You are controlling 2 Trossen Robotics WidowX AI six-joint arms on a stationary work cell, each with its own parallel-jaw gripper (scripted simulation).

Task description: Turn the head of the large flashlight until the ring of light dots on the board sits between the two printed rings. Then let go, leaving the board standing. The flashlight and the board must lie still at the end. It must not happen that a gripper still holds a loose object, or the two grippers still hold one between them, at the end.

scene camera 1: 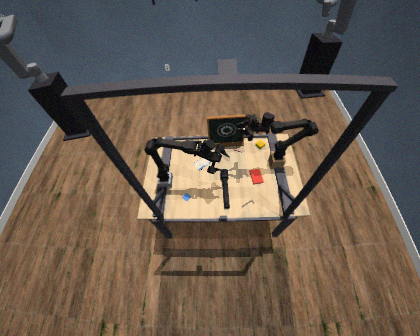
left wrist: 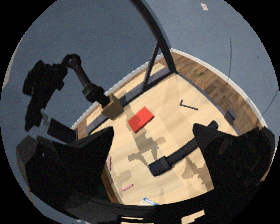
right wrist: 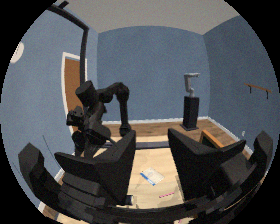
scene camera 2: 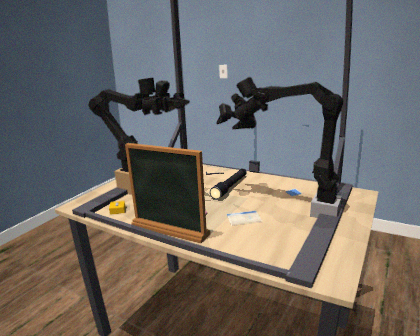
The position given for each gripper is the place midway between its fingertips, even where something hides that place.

In view: the left gripper [scene camera 2: 224, 125] and the right gripper [scene camera 2: 186, 102].
The left gripper is seen too in the left wrist view [left wrist: 155, 129] and in the right wrist view [right wrist: 80, 161]. The right gripper shows as well in the left wrist view [left wrist: 25, 126] and in the right wrist view [right wrist: 151, 133].
